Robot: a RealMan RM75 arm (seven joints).
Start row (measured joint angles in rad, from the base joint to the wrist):
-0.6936 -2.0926 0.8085 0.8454 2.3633 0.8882 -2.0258
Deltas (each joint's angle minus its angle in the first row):
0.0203 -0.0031 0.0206 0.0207 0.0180 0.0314 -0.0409
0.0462 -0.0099 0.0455 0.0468 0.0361 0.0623 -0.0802
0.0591 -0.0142 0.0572 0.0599 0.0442 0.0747 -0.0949
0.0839 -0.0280 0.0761 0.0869 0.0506 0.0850 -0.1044
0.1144 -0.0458 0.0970 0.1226 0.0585 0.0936 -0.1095
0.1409 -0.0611 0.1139 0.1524 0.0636 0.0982 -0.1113
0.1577 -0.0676 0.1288 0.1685 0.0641 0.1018 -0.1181
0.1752 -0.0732 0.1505 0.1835 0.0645 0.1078 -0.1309
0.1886 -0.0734 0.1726 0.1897 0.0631 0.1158 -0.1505
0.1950 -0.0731 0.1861 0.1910 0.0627 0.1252 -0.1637
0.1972 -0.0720 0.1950 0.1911 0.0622 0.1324 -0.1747
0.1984 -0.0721 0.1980 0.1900 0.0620 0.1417 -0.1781
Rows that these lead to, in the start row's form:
-0.6733 -2.0957 0.8291 0.8661 2.3813 0.9196 -2.0667
-0.6474 -2.1025 0.8540 0.8922 2.3994 0.9505 -2.1060
-0.6345 -2.1068 0.8657 0.9053 2.4075 0.9629 -2.1207
-0.6097 -2.1206 0.8846 0.9323 2.4139 0.9732 -2.1302
-0.5792 -2.1384 0.9055 0.9680 2.4218 0.9818 -2.1353
-0.5527 -2.1537 0.9224 0.9978 2.4269 0.9864 -2.1371
-0.5359 -2.1602 0.9373 1.0139 2.4274 0.9900 -2.1439
-0.5184 -2.1658 0.9590 1.0289 2.4278 0.9960 -2.1567
-0.5050 -2.1660 0.9811 1.0351 2.4264 1.0040 -2.1763
-0.4986 -2.1657 0.9946 1.0364 2.4260 1.0134 -2.1895
-0.4964 -2.1646 1.0035 1.0365 2.4255 1.0206 -2.2005
-0.4952 -2.1647 1.0065 1.0354 2.4253 1.0299 -2.2039

